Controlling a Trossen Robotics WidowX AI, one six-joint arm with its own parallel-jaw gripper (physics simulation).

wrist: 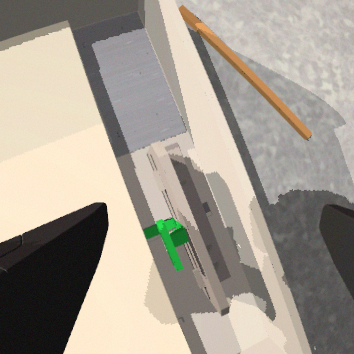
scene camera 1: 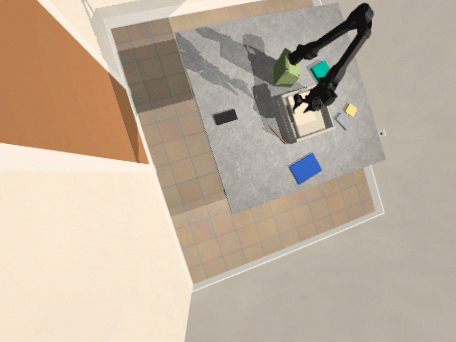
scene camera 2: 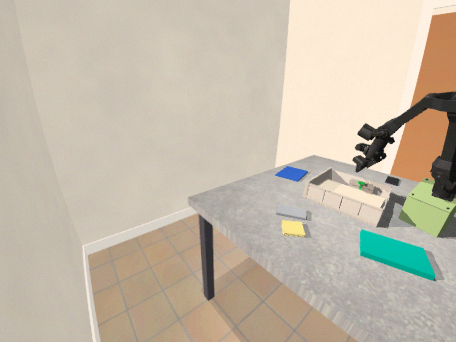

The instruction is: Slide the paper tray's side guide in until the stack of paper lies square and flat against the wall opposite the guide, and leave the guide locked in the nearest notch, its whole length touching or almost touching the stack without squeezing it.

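Places are measured from the arm's base along level axes (x right, y down, z ahead), in centimetres.
Pixels of known places: gripper, between the fingertips: (wrist: 215,215) (scene camera 1: 298,111) (scene camera 2: 361,169); arm's base, origin of its link: (scene camera 1: 292,59) (scene camera 2: 443,193).
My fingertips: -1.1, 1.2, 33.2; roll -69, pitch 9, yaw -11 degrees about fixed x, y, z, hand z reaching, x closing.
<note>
Ahead of a thing's pixels: the offset from my fingertips to its top centre, as dx, dy, dz.
The beige paper tray @[-11.2, +4.3, -1.4] (scene camera 1: 314,136) (scene camera 2: 332,201) (wrist: 220,120) stands on the table. The cream paper stack @[-13.3, +9.7, -2.1] (scene camera 1: 312,124) (scene camera 2: 350,189) (wrist: 50,185) lies flat inside it. The side guide @[-0.5, +5.7, -2.0] (wrist: 175,195) is a beige upright plate, roughly parallel to the stack's edge, with a dark strip of tray floor between them. Its green lever @[-1.5, +5.7, -2.2] (scene camera 1: 294,112) (scene camera 2: 361,185) (wrist: 170,245) reaches toward that edge. My gripper (scene camera 1: 302,106) (scene camera 2: 359,158) (wrist: 215,215) is open and empty above the tray, its fingers on either side of the guide in the wrist view. The wall opposite the guide is outside the wrist view.
A brown stick @[+9.1, +13.2, +10.7] (scene camera 1: 276,134) (wrist: 250,75) lies beside the tray's guide side. A green box (scene camera 1: 286,71) (scene camera 2: 430,209) stands by the arm's base. A blue slab @[-10.4, +13.1, +37.0] (scene camera 1: 305,168) (scene camera 2: 291,173), teal slab @[-32.8, +12.0, -30.7] (scene camera 1: 320,70) (scene camera 2: 397,254), yellow pad @[-52.8, +12.7, -4.2] (scene camera 1: 351,110) (scene camera 2: 293,228) and black block @[+44.8, +13.1, -3.6] (scene camera 1: 225,117) lie around.
</note>
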